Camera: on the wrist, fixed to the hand. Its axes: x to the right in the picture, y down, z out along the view.
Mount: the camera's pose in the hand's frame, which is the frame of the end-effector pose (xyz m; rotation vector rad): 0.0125 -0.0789 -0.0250 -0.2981 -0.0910 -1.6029
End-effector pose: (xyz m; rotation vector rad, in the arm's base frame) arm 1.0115 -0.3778 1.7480 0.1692 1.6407 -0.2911
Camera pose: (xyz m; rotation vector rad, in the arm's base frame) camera 0.9642 -0.4468 1.7442 -1.4218 1.3678 -1.1947
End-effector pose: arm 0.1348 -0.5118 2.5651 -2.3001 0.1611 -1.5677
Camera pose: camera 0.1085 -0.4474 2.6117 1.6401 1.2134 1.1847
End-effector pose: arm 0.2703 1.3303 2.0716 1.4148 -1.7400 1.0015
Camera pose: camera 0.3463 1.3372 2.1061 1.9403 -0.3162 -0.2088
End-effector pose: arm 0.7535 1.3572 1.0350 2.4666 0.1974 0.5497
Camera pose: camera 0.7529 1.4375 1.0114 1.3458 1.6487 -0.2436
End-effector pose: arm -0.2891 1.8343 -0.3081 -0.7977 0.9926 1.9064
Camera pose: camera -0.2220 1.8451 -0.3569 -1.1235 -0.1592 0.6218
